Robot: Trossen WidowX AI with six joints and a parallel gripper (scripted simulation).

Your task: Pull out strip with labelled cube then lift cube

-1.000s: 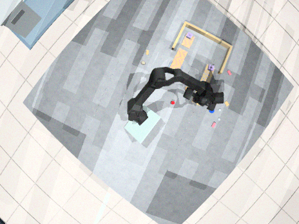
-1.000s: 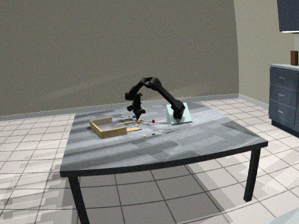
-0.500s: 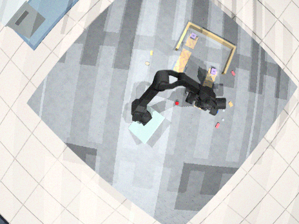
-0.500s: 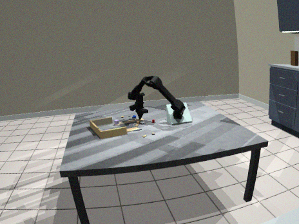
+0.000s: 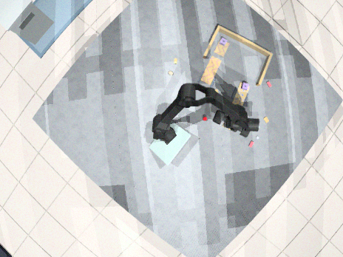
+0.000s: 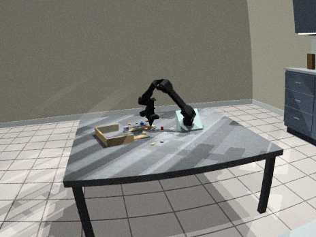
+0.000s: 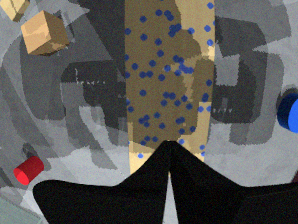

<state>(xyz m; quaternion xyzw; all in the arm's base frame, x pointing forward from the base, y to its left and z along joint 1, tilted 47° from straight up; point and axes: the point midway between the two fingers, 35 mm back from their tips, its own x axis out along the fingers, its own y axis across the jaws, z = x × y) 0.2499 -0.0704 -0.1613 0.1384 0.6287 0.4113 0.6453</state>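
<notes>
Right now the blue disc is 60 mm ahead of my gripper tip and 90 mm to the right of it. From my gripper tip the other things lie so: red dot: 80 mm behind, 100 mm to the left, 10 mm above.
</notes>
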